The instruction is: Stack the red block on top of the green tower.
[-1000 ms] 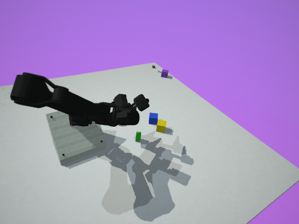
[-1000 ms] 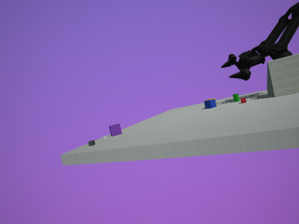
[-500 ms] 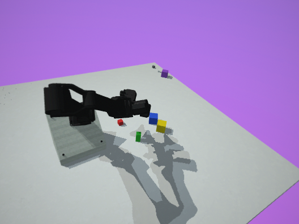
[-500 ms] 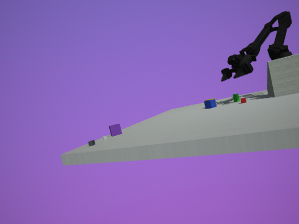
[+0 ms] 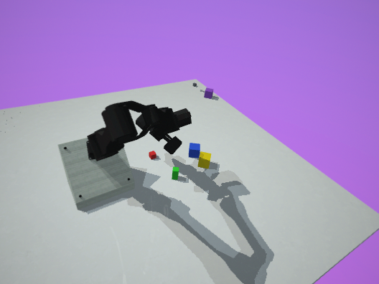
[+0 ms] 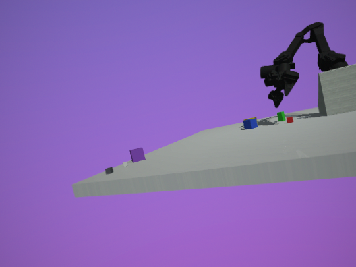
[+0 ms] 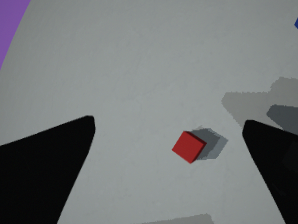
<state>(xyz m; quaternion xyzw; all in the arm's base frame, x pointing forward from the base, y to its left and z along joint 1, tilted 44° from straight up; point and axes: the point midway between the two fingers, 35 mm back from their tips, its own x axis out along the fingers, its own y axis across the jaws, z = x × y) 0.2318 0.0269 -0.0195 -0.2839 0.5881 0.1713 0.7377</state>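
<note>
My gripper tip is 80 mm above the red block and 20 mm past it. From my gripper tip the other things lie so: purple block: 500 mm ahead, 420 mm to the left, 70 mm below; then blue block: 160 mm ahead, 70 mm below, 50 mm to the right; then yellow block: 170 mm ahead, 120 mm to the right, 70 mm below.
</note>
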